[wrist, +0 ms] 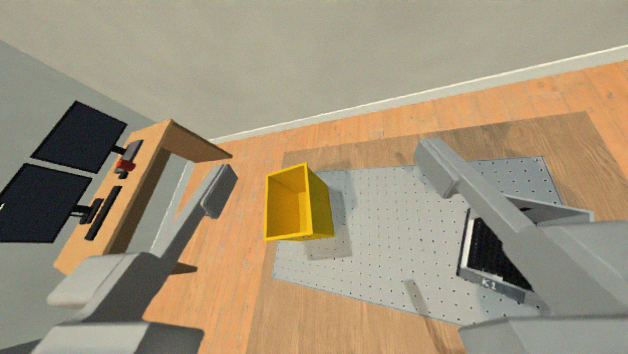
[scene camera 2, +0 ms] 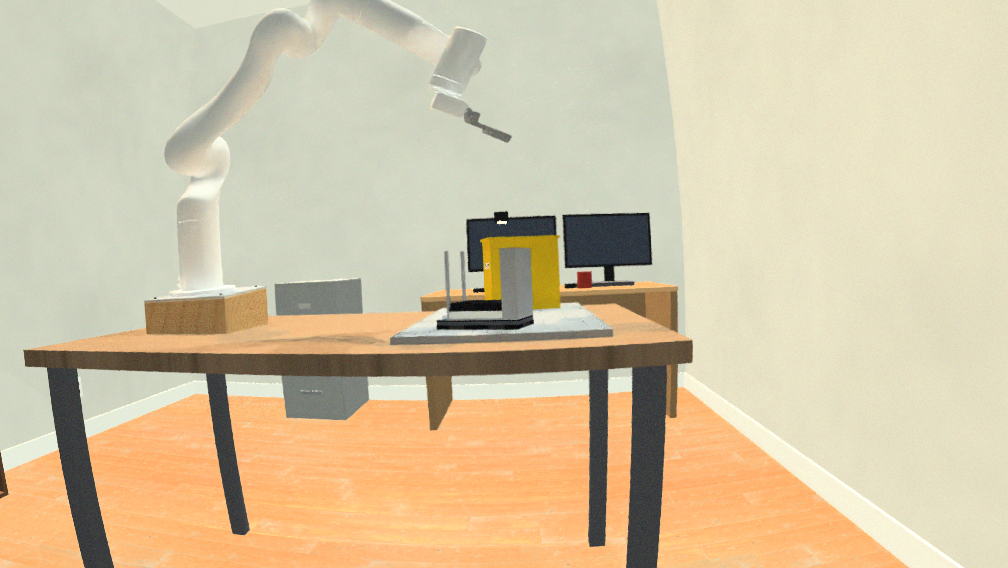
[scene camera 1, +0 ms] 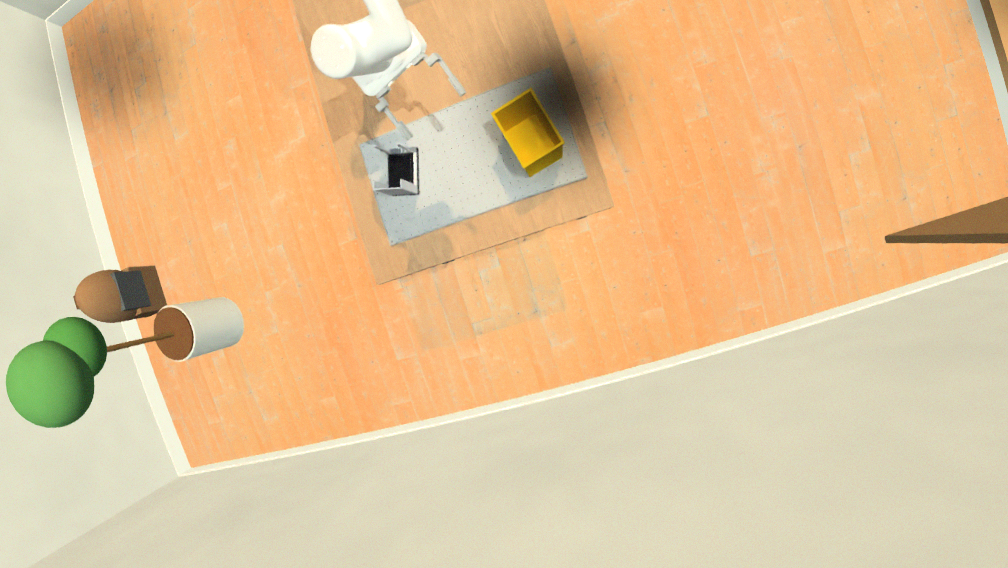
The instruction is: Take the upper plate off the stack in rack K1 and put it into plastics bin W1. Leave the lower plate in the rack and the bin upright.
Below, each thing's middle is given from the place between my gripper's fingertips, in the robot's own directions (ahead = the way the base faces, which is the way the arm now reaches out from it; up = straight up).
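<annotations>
There's a black plate (scene camera 1: 400, 166) that's 370 mm below my hand, 30 mm behind it and 250 mm to the right of it. The yellow bin W1 (scene camera 1: 536, 142) is 20 mm ahead of my hand, 190 mm to the left of it and 320 mm below it. Going by their middles, that yellow bin W1 is the nearest to my hand of the things named here.
</annotations>
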